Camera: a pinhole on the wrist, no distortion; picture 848 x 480 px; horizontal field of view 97.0 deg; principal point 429.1 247.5 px. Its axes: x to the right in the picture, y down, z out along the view. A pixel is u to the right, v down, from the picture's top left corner.
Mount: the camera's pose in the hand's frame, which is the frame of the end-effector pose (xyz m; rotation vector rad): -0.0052 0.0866 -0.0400 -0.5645 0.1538 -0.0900
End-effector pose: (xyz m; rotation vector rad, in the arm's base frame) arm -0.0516 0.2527 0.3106 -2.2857 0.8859 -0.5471
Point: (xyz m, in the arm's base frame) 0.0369 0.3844 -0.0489
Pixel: 282.8 42.3
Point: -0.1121 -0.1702 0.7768
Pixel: behind the camera
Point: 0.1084 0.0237 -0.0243
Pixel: 592.0 274.1
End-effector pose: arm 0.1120 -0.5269 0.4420 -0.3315 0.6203 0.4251
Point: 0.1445 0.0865 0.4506
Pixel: 501.4 386.5
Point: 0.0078 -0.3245 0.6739
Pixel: 112.7 151.5
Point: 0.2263 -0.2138 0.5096
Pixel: 529.3 193.6
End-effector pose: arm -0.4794 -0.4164 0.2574 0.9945 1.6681 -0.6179
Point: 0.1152 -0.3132 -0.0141
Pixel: 513.5 380.0
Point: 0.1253 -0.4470 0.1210
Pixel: 402.1 322.3
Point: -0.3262 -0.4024 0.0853
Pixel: 695.9 146.4
